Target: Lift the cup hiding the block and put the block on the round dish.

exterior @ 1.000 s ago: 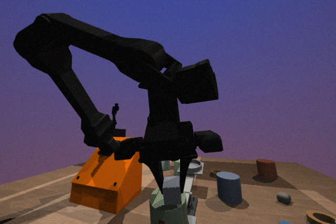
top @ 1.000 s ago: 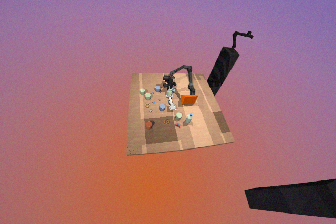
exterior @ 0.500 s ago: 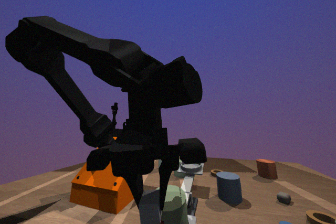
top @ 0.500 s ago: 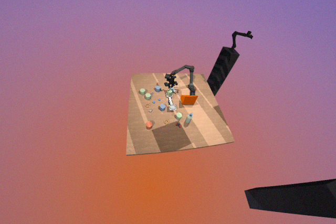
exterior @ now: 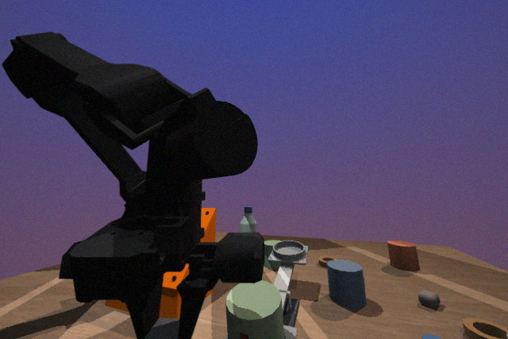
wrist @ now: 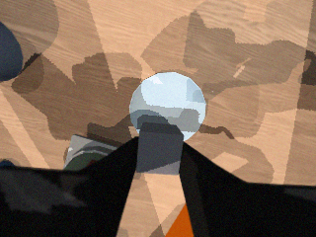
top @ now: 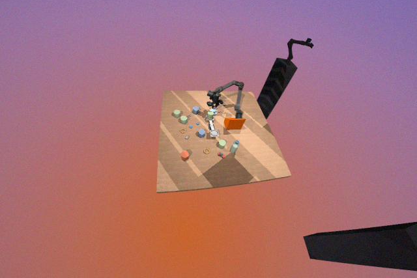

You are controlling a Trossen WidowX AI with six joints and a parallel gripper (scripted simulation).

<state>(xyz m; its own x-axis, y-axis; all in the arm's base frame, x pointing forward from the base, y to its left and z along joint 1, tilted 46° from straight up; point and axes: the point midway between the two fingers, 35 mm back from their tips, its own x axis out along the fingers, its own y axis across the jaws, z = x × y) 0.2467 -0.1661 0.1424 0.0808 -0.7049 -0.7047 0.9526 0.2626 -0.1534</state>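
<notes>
Now: the cup 50 mm ahead of my gripper tip, 80 mm to the left of it and 20 mm below it. From my gripper tip the other things lie so: balance beam: 40 mm ahead, 240 mm to the left, 40 mm below; then grey pebble: 310 mm ahead, 380 mm to the left, 70 mm below; then grey block: 10 mm above.
</notes>
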